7 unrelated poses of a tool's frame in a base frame.
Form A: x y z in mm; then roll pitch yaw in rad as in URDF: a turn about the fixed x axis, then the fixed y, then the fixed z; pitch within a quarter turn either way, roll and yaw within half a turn.
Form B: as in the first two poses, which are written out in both.
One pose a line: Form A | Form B
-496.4, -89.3, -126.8, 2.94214, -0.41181, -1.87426 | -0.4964, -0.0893, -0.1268, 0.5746, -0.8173, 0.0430, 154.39
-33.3, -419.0, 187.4, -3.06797, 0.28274, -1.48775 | -0.0333, -0.4190, 0.1874, -0.7300, 0.6788, 0.0795, 165.97
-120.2, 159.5, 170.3, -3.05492, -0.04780, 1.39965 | -0.1202, 0.1595, 0.1703, -0.7643, -0.6448, 0.0096, 174.44
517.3, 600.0, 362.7, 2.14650, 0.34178, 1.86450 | 0.5173, 0.6000, 0.3627, 0.4921, 0.8116, 0.3149, 132.80
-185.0, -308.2, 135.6, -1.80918, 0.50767, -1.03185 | -0.1850, -0.3082, 0.1356, -0.7444, 0.6491, -0.1569, 103.70
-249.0, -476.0, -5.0, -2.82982, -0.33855, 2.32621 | -0.2490, -0.4760, -0.0050, -0.3706, -0.9256, 0.0763, 155.35
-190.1, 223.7, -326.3, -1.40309, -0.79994, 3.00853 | -0.1901, 0.2237, -0.3263, 0.2695, -0.6420, 0.7178, 145.38
